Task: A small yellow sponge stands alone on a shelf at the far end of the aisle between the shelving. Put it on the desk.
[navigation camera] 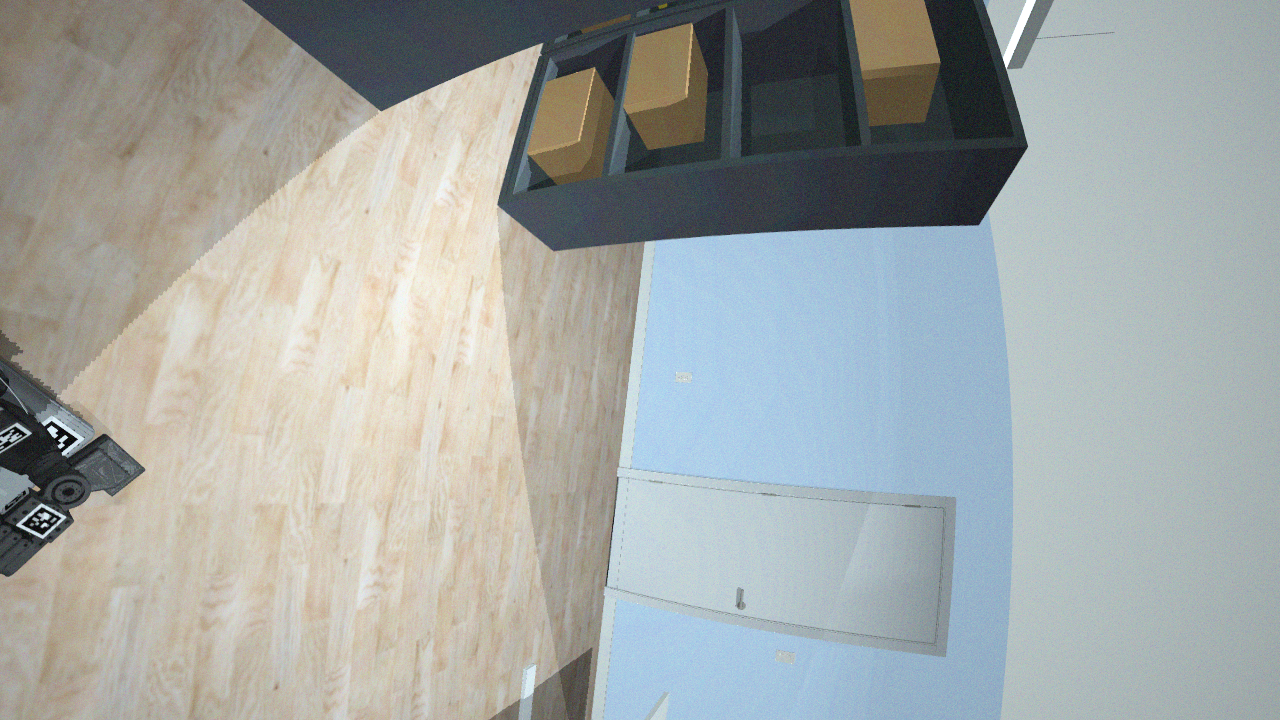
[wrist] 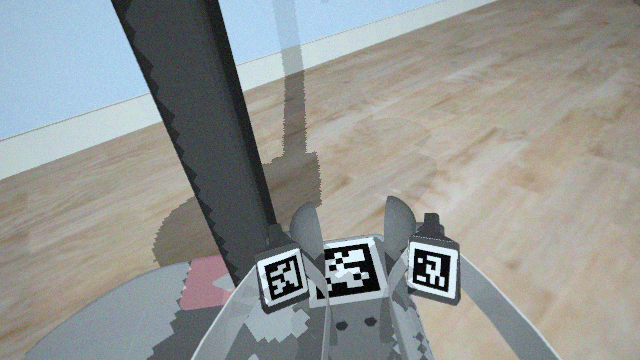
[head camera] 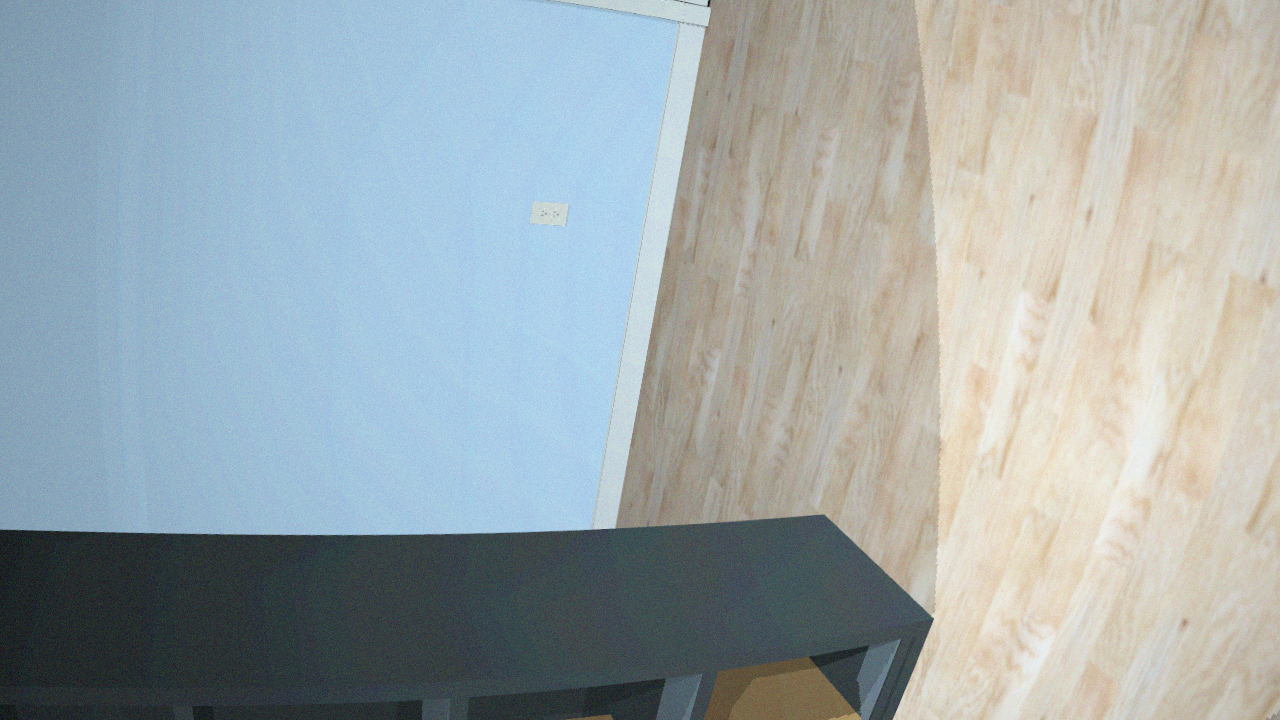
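Observation:
Through the wrist camera I see my gripper (wrist: 351, 226). The navigation camera, for its part, shows me a white door (navigation camera: 870, 569).

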